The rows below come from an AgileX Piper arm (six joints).
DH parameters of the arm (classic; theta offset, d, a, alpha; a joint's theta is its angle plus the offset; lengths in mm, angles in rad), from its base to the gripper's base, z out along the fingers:
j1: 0 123 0 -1.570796
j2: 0.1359 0 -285.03 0
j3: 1.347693 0 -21.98 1.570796
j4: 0 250.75 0 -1.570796
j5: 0 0 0 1.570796
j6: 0 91 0 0
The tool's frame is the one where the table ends.
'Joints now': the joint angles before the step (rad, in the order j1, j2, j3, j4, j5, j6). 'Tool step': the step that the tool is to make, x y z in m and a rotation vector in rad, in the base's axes. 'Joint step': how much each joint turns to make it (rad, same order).
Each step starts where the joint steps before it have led.
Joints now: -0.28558, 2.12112, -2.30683, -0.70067, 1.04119, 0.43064
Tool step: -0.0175, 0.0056, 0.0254, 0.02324, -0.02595, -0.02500
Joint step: 0.00150, -0.04696, -0.02875, 0.02546, 0.06606, -0.01127
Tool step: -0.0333, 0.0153, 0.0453, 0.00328, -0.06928, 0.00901
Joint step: 0.01059, -0.10988, -0.00346, 0.02980, 0.04388, -0.02339
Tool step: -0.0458, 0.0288, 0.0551, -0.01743, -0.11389, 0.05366
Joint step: 0.03751, -0.14608, 0.00002, 0.02924, 0.02075, -0.02718
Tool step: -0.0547, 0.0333, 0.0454, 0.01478, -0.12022, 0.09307
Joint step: 0.04963, -0.16271, 0.02309, 0.06694, 0.01604, -0.02312
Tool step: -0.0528, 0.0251, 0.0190, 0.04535, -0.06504, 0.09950
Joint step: 0.03321, -0.17642, 0.11290, 0.09039, 0.00229, -0.01125
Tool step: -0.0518, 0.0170, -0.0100, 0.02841, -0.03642, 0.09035
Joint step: 0.00668, -0.23168, 0.27334, 0.08416, -0.08129, -0.00257
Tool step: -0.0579, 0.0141, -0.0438, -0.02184, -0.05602, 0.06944
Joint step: 0.00028, -0.30958, 0.42131, 0.03379, -0.18091, 0.00277
